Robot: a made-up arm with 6 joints. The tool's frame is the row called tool.
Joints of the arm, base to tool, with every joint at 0 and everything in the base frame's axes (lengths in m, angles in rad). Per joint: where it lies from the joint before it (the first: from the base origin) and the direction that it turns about. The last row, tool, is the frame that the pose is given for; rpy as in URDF.
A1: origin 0.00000 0.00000 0.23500 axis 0 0 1
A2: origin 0.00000 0.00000 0.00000 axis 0 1 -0.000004
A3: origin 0.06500 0.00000 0.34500 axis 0 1 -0.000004
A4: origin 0.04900 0.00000 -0.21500 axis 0 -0.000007 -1
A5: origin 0.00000 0.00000 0.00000 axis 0 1 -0.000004
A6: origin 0.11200 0.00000 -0.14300 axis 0 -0.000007 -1
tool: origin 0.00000 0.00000 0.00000 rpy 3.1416 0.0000 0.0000
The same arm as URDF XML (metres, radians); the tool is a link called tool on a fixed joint. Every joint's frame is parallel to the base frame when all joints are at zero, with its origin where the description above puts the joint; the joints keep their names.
<robot name="arm">
  <joint name="tool_fixed" type="fixed">
    <parent link="link6"/>
    <child link="tool"/>
    <origin xyz="0.0000 0.0000 0.0000" rpy="-3.1416 0.0000 0.0000"/>
  </joint>
  <joint name="A6" type="continuous">
    <parent link="link5"/>
    <child link="link6"/>
    <origin xyz="0.1120 0.0000 -0.1430" rpy="0.0000 0.0000 0.0000"/>
    <axis xyz="0 0 -1"/>
  </joint>
  <joint name="A5" type="continuous">
    <parent link="link4"/>
    <child link="link5"/>
    <origin xyz="0.0000 0.0000 0.0000" rpy="0.0000 0.0000 0.0000"/>
    <axis xyz="0 1 0"/>
  </joint>
  <joint name="A4" type="continuous">
    <parent link="link3"/>
    <child link="link4"/>
    <origin xyz="0.0490 0.0000 -0.2150" rpy="0.0000 0.0000 0.0000"/>
    <axis xyz="0 0 -1"/>
  </joint>
  <joint name="A3" type="continuous">
    <parent link="link2"/>
    <child link="link3"/>
    <origin xyz="0.0650 0.0000 0.3450" rpy="0.0000 0.0000 0.0000"/>
    <axis xyz="0 1 0"/>
  </joint>
  <joint name="A2" type="continuous">
    <parent link="link1"/>
    <child link="link2"/>
    <origin xyz="0.0000 0.0000 0.0000" rpy="0.0000 0.0000 0.0000"/>
    <axis xyz="0 1 0"/>
  </joint>
  <joint name="A1" type="continuous">
    <parent link="base"/>
    <child link="link1"/>
    <origin xyz="0.0000 0.0000 0.2350" rpy="0.0000 0.0000 0.0000"/>
    <axis xyz="0 0 1"/>
  </joint>
  <link name="base"/>
  <link name="link1"/>
  <link name="link2"/>
  <link name="link3"/>
  <link name="link4"/>
  <link name="link5"/>
  <link name="link6"/>
  <link name="tool"/>
</robot>

